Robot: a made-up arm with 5 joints.
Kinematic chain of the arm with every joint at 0, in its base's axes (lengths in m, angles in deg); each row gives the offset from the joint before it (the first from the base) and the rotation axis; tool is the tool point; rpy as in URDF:
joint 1: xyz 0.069 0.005 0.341 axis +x
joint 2: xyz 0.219 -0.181 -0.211 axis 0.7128 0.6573 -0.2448
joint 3: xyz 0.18 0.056 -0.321 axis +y
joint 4: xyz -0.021 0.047 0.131 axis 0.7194 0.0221 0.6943
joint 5: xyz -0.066 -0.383 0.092 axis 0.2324 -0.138 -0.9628
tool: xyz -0.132 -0.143 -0.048 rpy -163 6.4 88.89
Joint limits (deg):
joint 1: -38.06..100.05
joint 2: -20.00..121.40
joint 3: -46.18..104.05
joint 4: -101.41..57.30
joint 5: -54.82..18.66
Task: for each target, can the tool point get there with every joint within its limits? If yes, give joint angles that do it. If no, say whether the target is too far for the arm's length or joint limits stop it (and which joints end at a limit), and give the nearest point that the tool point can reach.
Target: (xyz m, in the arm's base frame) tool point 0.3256 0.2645 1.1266
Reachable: no: joint limits stop it (at a limit: joint 1, joint 2, joint 3) | nearest point 0.3311 0.1438 0.7656 | short by 0.381 m
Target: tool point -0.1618 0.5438 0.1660
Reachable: yes | joints 59.62 108.30 26.64 29.15 -33.05
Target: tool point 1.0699 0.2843 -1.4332
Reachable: no: too far | nearest point 0.6615 0.1527 -0.5975 | short by 0.939 m
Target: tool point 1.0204 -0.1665 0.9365
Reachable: no: joint limits stop it (at a limit: joint 1, joint 2) | nearest point 0.8548 -0.2316 0.6092 | short by 0.373 m
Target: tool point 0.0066 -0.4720 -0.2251
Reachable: yes | joints -22.67 76.88 59.79 18.09 -15.24
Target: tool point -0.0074 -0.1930 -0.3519
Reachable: yes | joints 8.94 69.63 -4.57 13.30 -24.27
